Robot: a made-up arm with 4 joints.
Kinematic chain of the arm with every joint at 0, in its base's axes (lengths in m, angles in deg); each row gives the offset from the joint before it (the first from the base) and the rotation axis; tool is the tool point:
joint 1: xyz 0 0 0.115 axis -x
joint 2: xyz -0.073 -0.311 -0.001 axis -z
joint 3: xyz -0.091 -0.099 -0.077 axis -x
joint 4: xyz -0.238 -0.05 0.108 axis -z
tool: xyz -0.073 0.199 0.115
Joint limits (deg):
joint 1: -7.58..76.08
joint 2: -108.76..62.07
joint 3: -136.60..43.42
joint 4: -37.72..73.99
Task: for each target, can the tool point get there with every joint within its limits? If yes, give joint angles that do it. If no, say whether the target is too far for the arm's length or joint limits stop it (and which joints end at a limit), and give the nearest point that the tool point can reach.
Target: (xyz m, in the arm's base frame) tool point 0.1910 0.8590 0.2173
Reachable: no: joint limits stop it (at a limit: joint 2, joint 3) | nearest point -0.1852 0.1709 0.1354 | short by 0.788 m
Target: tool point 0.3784 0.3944 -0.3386
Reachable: no: joint limits stop it (at a limit: joint 2, joint 3) | nearest point -0.1161 0.0788 0.0244 | short by 0.690 m
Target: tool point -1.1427 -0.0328 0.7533
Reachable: no: too far | nearest point -0.6457 -0.1058 0.5837 | short by 0.530 m
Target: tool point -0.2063 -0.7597 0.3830
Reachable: yes | joints 9.15 -47.25 -60.24 -12.75
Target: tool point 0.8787 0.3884 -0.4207
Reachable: no: too far | nearest point 0.2706 -0.3336 -0.1147 | short by 0.992 m
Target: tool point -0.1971 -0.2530 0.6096
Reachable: yes | joints 47.00 -69.31 -2.92 41.23
